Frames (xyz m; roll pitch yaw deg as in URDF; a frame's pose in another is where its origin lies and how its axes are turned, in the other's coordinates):
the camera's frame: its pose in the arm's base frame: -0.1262 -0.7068 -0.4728 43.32 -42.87 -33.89
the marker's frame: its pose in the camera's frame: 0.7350 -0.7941 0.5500 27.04 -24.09 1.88
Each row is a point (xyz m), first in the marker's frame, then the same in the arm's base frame.
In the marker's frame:
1: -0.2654 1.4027 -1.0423
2: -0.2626 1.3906 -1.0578
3: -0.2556 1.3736 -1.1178
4: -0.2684 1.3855 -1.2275
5: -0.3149 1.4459 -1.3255
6: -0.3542 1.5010 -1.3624
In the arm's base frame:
1: 0.0883 -0.1867 0.4634
2: 0.1078 -0.1891 0.4601
3: 0.1689 -0.1748 0.4595
4: 0.2556 -0.1054 0.4589
5: 0.3028 0.0093 0.4544
6: 0.3012 0.0863 0.4509

